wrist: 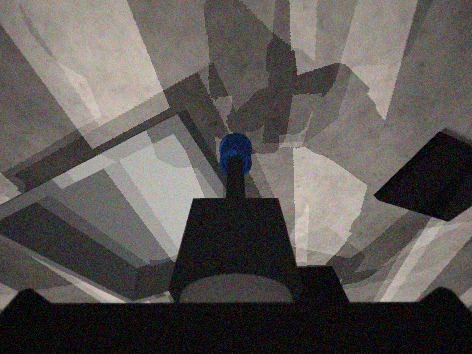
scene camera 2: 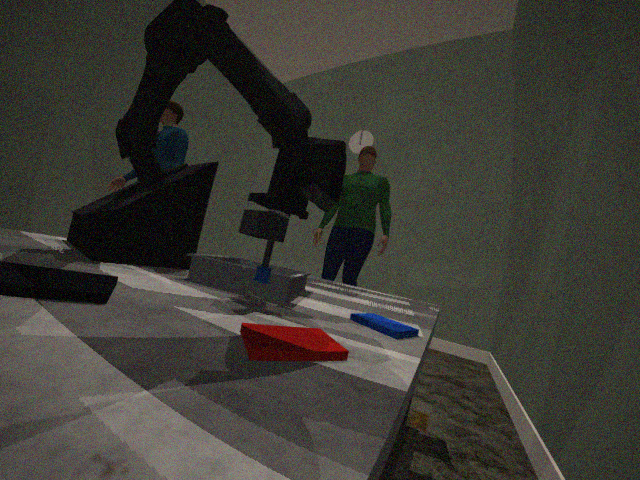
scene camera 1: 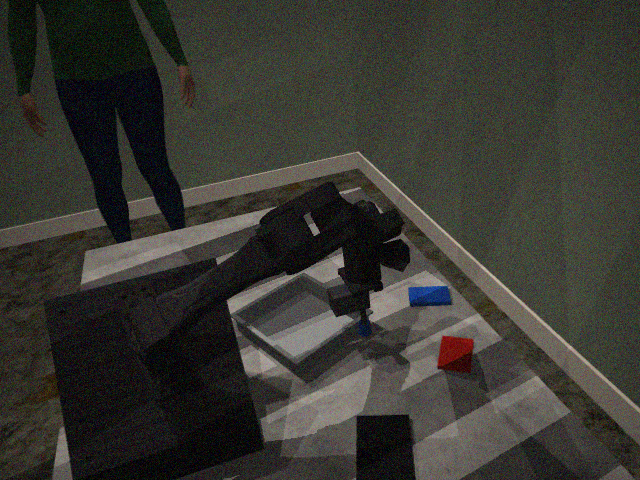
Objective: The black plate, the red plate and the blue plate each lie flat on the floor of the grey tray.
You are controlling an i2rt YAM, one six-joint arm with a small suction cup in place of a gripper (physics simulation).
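Observation:
My suction gripper, with a blue cup, is open and holds no plate; it hangs above the table beside a corner of the grey tray. The grey tray stands on the table, and no plate shows on the part of its floor in view. The blue plate lies flat outside the tray, near the table edge. The red plate lies on the table nearer scene camera 2. The black plate lies on the table, apart from the tray.
The arm's dark base block stands beside the tray. The table edge runs past the blue plate. A person in green stands beyond the table, and a person in blue stands behind the arm.

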